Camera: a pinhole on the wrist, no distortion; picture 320 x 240 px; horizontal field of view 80.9 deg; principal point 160.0 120.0 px. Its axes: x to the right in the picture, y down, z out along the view. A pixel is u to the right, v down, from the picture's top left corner.
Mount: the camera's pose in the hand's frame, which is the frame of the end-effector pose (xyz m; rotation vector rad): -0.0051 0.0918 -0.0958 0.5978 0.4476 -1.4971
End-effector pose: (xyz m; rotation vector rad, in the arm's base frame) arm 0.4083 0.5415 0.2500 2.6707 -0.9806 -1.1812
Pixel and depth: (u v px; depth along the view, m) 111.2 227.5 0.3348
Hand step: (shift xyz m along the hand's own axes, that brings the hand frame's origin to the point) 0.1536 -0.0517 0.2369
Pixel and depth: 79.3 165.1 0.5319
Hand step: 0.0674 -0.0611 0.4725
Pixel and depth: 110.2 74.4 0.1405
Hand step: -0.0526 0.0348 0.0338
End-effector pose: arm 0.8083 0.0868 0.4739 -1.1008 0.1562 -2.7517
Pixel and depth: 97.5 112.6 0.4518
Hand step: -0.0676 -0.0695 0.3482
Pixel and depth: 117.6 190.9 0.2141
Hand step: 0.0551 -0.0047 0.1086
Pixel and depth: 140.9 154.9 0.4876
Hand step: 0.0412 -0.1733 0.3237
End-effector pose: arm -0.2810 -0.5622 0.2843 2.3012 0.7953 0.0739
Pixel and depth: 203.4 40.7 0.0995
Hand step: -0.0546 0.0131 -0.0362
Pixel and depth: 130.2 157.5 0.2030
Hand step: 0.0165 -0.0096 0.0863
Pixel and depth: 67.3 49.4 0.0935
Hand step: -0.0500 0.0710 0.0025
